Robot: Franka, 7 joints.
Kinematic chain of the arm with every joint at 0, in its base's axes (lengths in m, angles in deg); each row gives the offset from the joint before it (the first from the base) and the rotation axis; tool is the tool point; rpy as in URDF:
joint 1: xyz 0 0 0.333 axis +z
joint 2: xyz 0 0 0 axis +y
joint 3: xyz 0 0 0.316 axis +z
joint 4: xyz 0.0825 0 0 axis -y
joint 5: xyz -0.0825 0 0.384 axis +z
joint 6: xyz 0 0 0 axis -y
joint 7: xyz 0.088 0 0 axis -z
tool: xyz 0 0 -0.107 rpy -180 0 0
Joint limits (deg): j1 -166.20..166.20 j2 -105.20..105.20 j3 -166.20..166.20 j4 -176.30..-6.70 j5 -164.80..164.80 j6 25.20..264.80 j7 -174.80..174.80
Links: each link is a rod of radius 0.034 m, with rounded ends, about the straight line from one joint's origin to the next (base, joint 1, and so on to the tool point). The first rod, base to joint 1, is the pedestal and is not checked.
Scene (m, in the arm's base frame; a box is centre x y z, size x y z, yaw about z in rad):
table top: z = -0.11
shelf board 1: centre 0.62 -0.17 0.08 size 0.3 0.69 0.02 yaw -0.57
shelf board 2: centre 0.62 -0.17 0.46 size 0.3 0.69 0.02 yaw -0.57
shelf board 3: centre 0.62 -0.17 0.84 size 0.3 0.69 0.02 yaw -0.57
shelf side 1: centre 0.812 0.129 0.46 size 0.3 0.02 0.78 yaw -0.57
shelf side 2: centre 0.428 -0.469 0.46 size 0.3 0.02 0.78 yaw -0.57
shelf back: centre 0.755 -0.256 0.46 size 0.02 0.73 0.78 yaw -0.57
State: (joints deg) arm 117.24 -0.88 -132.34 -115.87 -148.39 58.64 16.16
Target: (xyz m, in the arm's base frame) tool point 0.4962 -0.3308 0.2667
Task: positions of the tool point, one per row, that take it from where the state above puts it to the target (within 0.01 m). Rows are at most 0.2 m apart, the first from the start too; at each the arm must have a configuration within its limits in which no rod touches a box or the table.
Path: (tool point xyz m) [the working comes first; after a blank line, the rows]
Joints at the target: 118.15 -34.31 -141.61 -123.49 -146.77 68.35 16.16
Straight joint move there: touches shelf board 2.

1: 0.5166 -0.0738 0.6531
2: 0.5074 0.0658 0.6444
3: 0.4715 0.1976 0.6184
4: 0.4117 0.3138 0.5755
5: 0.3322 0.4074 0.5187
6: 0.4039 0.2701 0.5016
7: 0.4318 0.1257 0.4613
8: 0.4123 -0.0070 0.4014
9: 0.3489 -0.1110 0.3320
10: 0.2518 -0.1741 0.2667
11: 0.3254 -0.2014 0.2623
12: 0.3922 -0.2362 0.2620
13: 0.4500 -0.2795 0.2641
14: 0.4962 -0.3308 0.2667

